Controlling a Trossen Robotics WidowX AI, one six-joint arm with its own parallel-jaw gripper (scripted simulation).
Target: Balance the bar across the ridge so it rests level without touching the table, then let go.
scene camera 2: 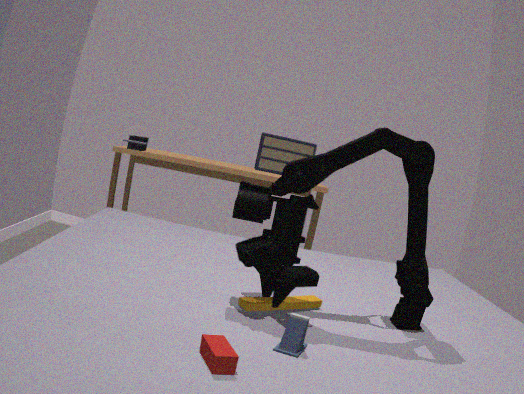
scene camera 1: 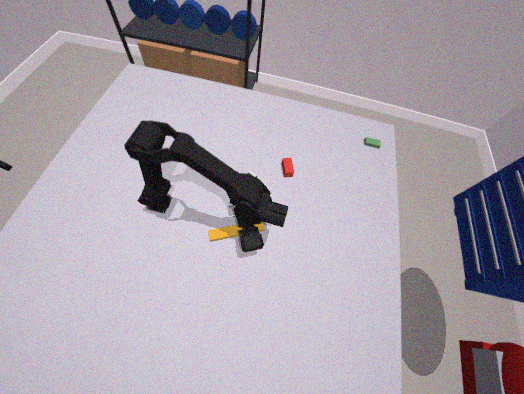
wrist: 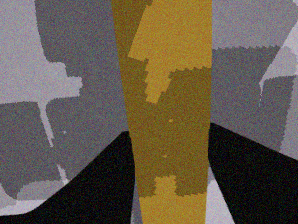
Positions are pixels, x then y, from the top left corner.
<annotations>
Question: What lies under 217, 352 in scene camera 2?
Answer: A red block.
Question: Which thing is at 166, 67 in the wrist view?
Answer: A yellow bar.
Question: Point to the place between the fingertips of the gripper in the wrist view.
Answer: At 168, 136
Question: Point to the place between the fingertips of the gripper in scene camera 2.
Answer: At 269, 303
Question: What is the gripper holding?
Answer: A yellow bar.
</annotations>
